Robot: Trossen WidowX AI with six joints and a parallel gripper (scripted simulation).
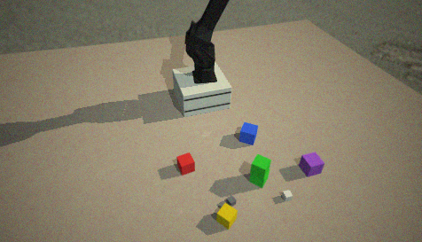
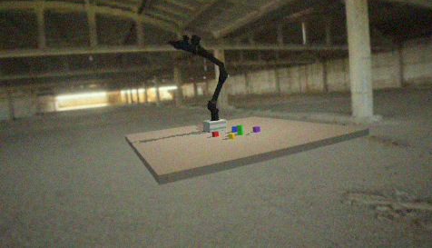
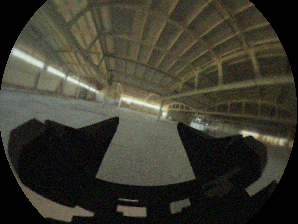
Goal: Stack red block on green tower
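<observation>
The red block is 28 cm ahead of my gripper tip, 22 cm to the left of it and 68 cm below it. From my gripper tip the other things lie so: blue block 21 cm ahead, 39 cm to the left, 68 cm below; then small grey piece 38 cm ahead, 30 cm to the left, 69 cm below; then yellow block 42 cm ahead, 28 cm to the left, 69 cm below.
</observation>
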